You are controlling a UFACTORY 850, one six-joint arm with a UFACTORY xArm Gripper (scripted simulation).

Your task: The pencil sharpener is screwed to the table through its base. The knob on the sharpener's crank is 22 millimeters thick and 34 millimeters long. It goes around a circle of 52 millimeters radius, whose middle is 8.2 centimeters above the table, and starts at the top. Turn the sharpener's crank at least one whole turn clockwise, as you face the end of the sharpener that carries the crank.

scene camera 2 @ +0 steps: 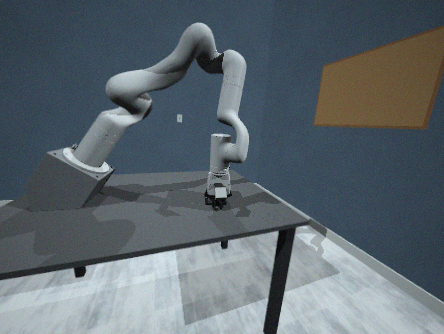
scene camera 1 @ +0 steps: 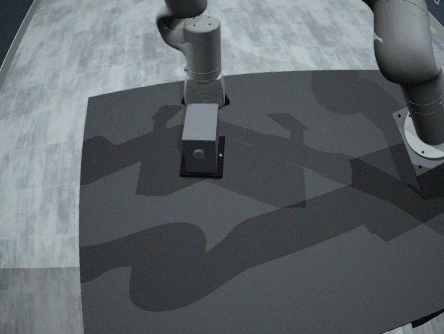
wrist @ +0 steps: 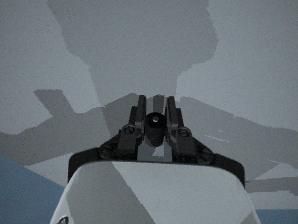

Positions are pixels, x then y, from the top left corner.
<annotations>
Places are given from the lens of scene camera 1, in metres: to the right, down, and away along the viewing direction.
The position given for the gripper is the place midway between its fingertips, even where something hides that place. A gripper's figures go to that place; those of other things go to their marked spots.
gripper (scene camera 1: pixel 206 119): -0.04, -0.13, 1.11
pencil sharpener (scene camera 1: pixel 198 139): -0.05, -0.06, 0.92
</annotations>
